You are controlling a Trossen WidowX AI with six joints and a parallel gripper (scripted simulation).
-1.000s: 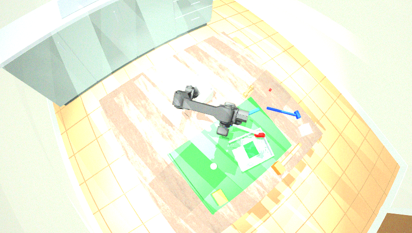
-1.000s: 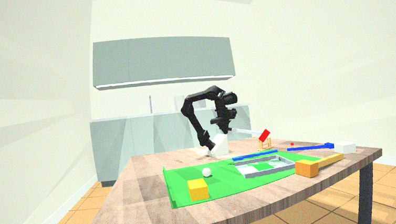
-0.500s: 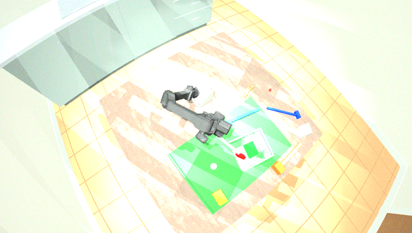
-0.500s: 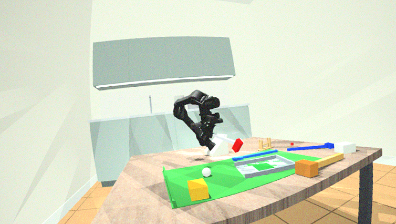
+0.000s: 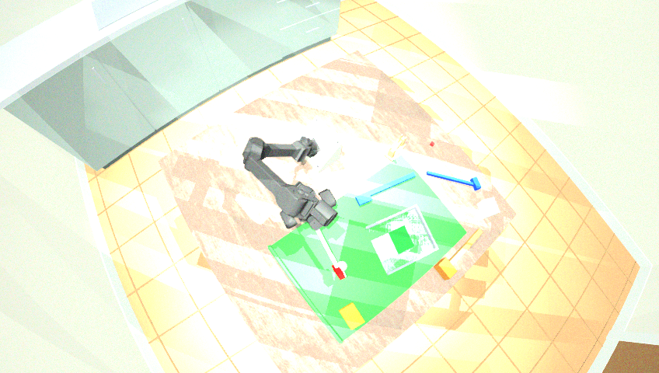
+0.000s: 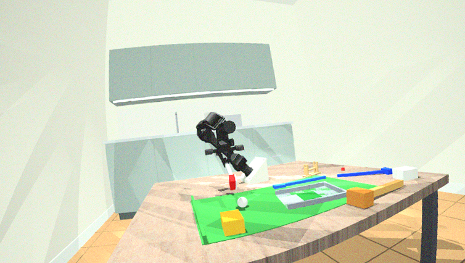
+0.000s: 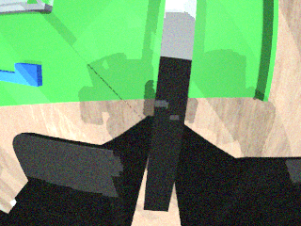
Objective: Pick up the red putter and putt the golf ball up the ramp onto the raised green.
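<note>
The red putter is 11 cm ahead of my gripper tip. Round my gripper tip: green mat: 20 cm to the left, 19 cm ahead, 14 cm below; then yellow block: 40 cm ahead, 12 cm below, 4 cm to the right; then white golf ball: 21 cm ahead, 12 cm below, 3 cm to the left.
</note>
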